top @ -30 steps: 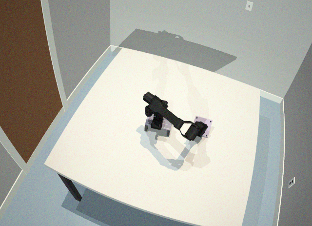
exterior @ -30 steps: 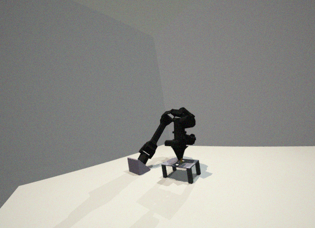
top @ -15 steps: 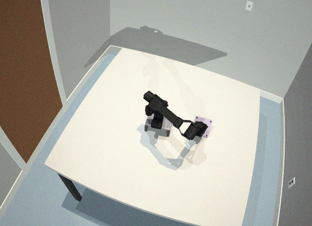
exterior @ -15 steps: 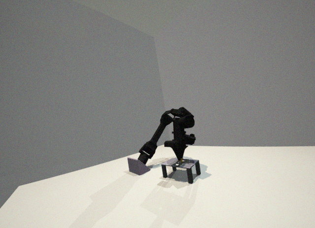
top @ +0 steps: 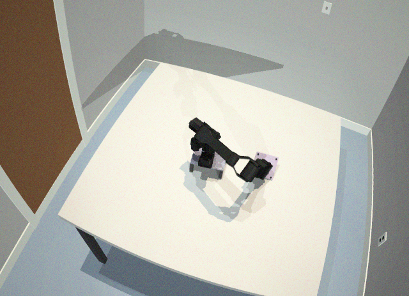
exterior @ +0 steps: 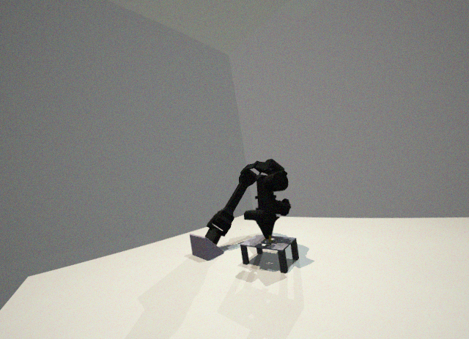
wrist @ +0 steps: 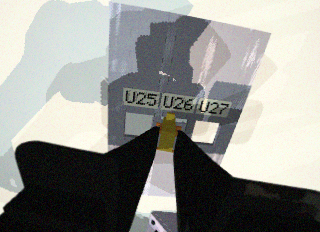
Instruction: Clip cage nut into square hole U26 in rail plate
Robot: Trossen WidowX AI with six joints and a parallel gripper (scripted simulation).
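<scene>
Now: the yellow cage nut 1 cm below my gripper tip.
</scene>
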